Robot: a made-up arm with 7 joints.
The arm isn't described. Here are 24 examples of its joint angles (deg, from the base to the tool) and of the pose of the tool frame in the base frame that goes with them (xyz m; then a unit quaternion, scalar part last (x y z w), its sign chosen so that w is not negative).
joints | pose
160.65 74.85 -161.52 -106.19 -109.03 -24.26 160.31 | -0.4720 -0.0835 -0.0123 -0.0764 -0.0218 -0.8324 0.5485
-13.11 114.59 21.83 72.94 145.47 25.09 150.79 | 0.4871 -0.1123 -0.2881 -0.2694 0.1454 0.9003 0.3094
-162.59 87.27 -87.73 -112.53 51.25 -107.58 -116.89 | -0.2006 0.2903 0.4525 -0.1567 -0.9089 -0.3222 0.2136
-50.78 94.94 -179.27 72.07 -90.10 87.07 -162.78 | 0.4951 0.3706 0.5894 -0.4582 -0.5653 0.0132 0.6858
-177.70 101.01 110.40 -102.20 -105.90 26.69 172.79 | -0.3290 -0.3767 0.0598 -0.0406 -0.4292 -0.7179 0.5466
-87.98 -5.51 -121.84 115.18 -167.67 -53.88 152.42 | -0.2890 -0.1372 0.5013 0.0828 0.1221 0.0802 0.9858
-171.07 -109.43 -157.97 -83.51 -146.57 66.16 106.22 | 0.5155 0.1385 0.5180 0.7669 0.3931 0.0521 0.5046
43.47 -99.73 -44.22 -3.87 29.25 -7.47 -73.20 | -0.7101 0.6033 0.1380 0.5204 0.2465 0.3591 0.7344
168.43 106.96 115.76 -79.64 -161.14 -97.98 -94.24 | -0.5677 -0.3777 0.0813 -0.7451 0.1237 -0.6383 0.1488
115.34 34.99 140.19 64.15 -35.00 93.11 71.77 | -0.3016 0.0209 0.8518 0.3427 0.1843 0.1454 0.9096
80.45 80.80 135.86 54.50 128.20 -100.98 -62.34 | -0.1958 -0.5745 0.5506 0.5029 -0.0596 0.8030 0.3143
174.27 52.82 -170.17 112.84 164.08 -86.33 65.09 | -0.0173 -0.0063 0.6473 0.0141 -0.3473 0.5125 0.7852
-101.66 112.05 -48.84 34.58 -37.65 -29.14 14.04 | -0.2538 0.7155 -0.1769 0.0655 0.4019 -0.8772 0.2543
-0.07 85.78 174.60 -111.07 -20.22 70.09 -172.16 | 0.5024 -0.0064 -0.0342 -0.4288 0.1071 0.8931 0.0835
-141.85 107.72 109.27 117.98 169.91 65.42 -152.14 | -0.1237 0.5799 0.3663 0.7236 -0.2848 0.2989 0.5531
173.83 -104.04 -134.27 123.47 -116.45 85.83 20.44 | 0.2800 -0.0965 -0.0566 0.1513 -0.1529 0.5707 0.7925
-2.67 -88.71 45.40 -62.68 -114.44 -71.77 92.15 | -0.7109 0.0588 0.0252 -0.3049 -0.2657 -0.9052 0.1309
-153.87 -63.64 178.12 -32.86 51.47 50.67 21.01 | 0.5875 -0.4106 0.8569 -0.4619 0.6532 0.5903 0.1072
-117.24 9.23 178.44 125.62 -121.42 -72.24 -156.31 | -0.0155 -0.2552 0.5646 0.3560 0.2913 0.8816 0.1055
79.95 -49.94 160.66 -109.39 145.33 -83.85 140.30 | 0.0139 0.1448 0.9210 0.1196 0.9637 -0.0443 0.2347
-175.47 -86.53 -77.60 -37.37 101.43 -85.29 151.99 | 0.7756 0.0905 0.2010 0.1012 -0.1752 -0.9780 0.0505
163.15 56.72 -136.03 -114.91 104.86 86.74 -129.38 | -0.4314 -0.0477 0.2266 -0.1375 0.3843 0.8896 0.2050
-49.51 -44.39 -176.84 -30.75 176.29 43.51 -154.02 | -0.2096 -0.2510 1.1166 0.2111 -0.9430 0.1510 0.2085
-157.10 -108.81 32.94 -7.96 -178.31 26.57 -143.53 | 0.7479 -0.3711 -0.0829 -0.3534 -0.1435 0.2870 0.8787
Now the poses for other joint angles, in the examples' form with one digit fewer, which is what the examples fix.
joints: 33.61 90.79 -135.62 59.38 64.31 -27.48 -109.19
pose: 0.739 -0.228 0.624 -0.095 -0.932 -0.080 0.341
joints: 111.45 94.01 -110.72 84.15 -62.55 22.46 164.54
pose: 0.198 -0.623 0.493 -0.879 0.233 0.416 0.029
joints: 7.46 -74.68 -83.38 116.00 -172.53 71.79 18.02
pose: -0.370 0.436 0.489 -0.151 0.742 -0.589 0.284
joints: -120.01 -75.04 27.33 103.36 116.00 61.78 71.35
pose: 0.456 -0.148 0.720 0.535 -0.555 -0.291 0.566
